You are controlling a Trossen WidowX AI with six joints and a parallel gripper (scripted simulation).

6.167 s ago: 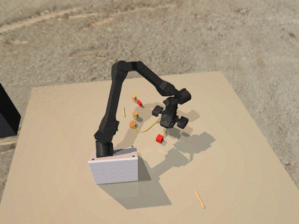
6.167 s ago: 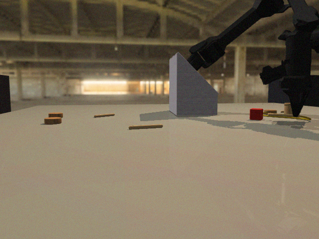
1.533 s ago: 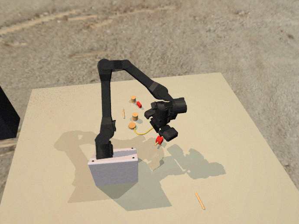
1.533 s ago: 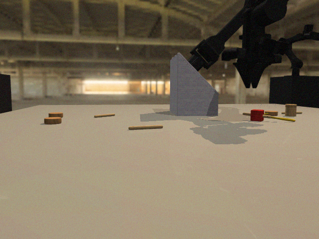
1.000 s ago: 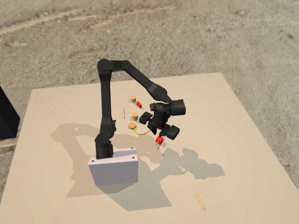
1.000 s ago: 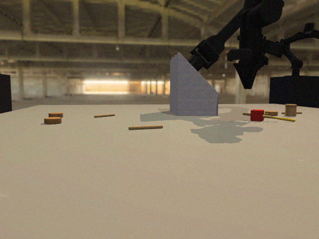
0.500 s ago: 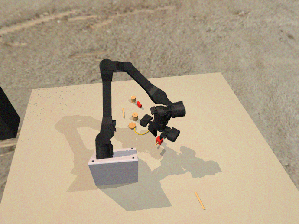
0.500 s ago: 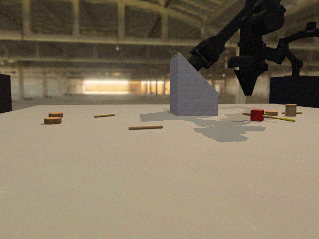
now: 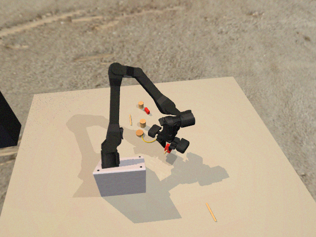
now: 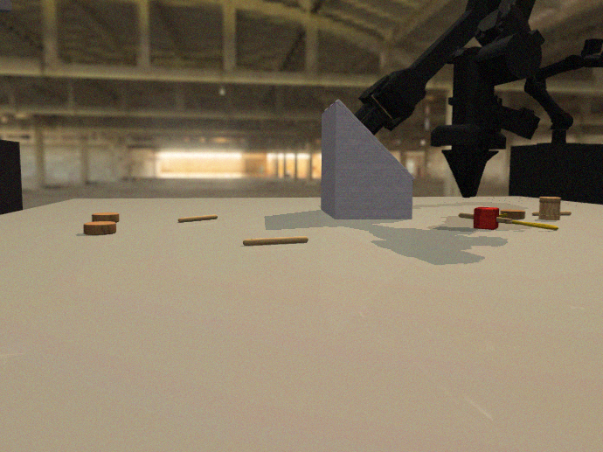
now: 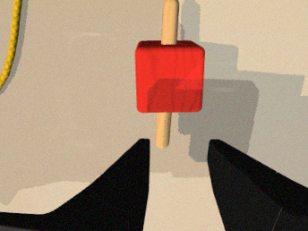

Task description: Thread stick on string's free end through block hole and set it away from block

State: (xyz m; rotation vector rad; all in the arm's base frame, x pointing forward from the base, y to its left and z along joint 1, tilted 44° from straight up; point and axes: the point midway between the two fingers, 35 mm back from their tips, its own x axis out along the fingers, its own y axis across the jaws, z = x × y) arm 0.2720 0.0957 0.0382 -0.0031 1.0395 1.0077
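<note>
Now: the red cube 20 mm ahead of my gripper tip, 20 mm to the left of it and 30 mm below it. Also, from my gripper tip: round wooden button (110 mm behind, 150 mm to the left, 40 mm below).
</note>
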